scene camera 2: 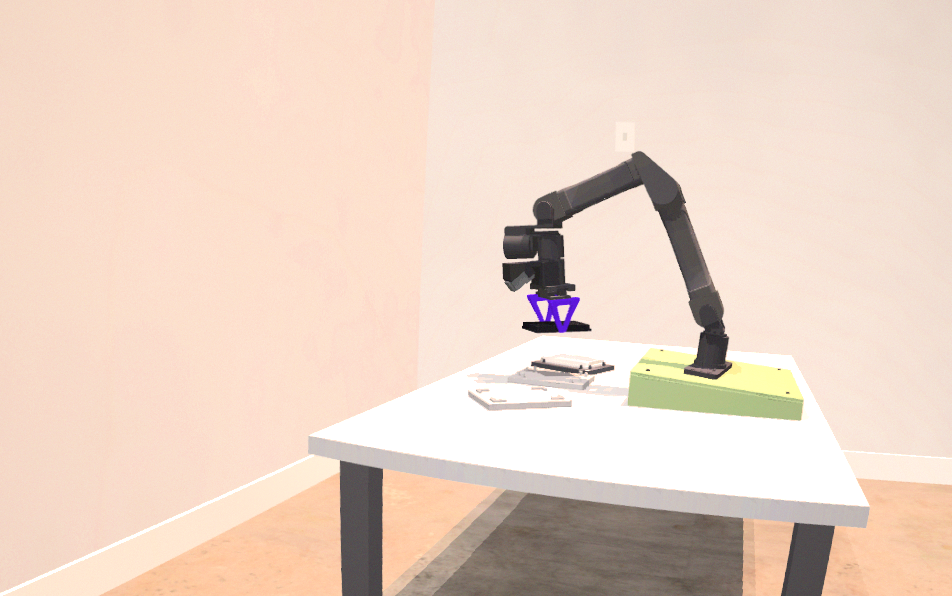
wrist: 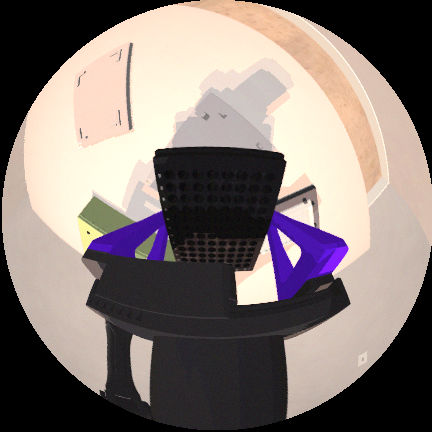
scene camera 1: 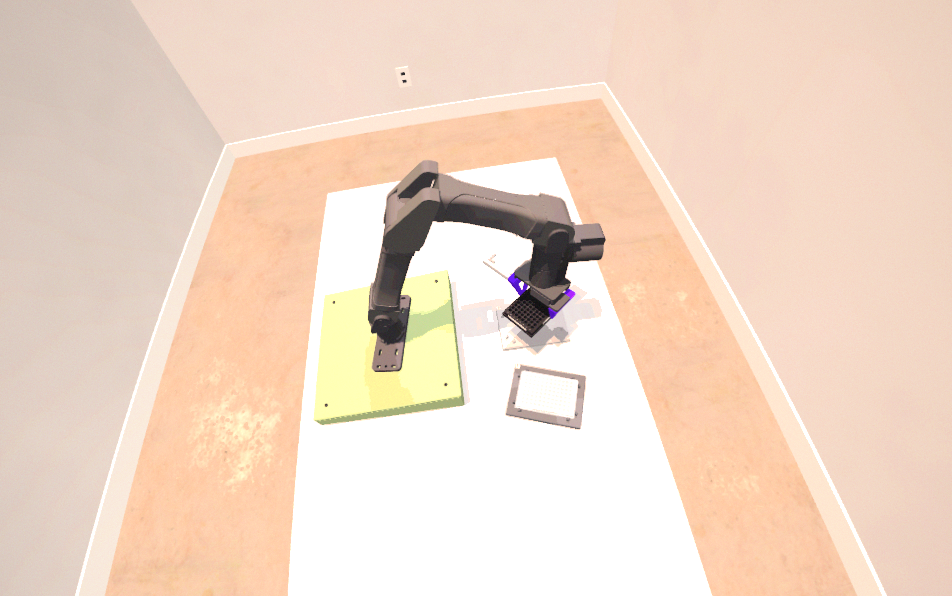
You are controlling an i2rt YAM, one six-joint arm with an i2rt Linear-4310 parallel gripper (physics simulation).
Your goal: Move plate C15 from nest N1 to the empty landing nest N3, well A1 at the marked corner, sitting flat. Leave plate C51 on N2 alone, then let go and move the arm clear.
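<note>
A black well plate, C15 by the task (scene camera 1: pixel 528 315) (scene camera 2: pixel 535 327) (wrist: pixel 215 192), is held roughly level between my gripper's purple fingers (scene camera 1: pixel 537 302) (scene camera 2: pixel 554 325) (wrist: pixel 219 220). The gripper is shut on it, well above the light middle nest, N3 (scene camera 1: pixel 518 344) (scene camera 2: pixel 548 381) (wrist: pixel 225 132). The plate is turned relative to that nest and partly hides it. The emptied light nest N1 (scene camera 1: pixel 496 266) (scene camera 2: pixel 521 404) (wrist: pixel 102 100) lies to one side. White plate C51 (scene camera 1: pixel 548 394) (scene camera 2: pixel 571 360) (wrist: pixel 301 217) sits on dark nest N2 (scene camera 1: pixel 581 401) on the other side. Labels and well A1 are unreadable.
The arm stands on a thick yellow-green base block (scene camera 1: pixel 347 351) (scene camera 2: pixel 716 402) (wrist: pixel 105 219) beside the row of nests. The white table (scene camera 1: pixel 477 505) (scene camera 2: pixel 632 449) carries everything. Shadows of the arm and plate fall across the middle nest.
</note>
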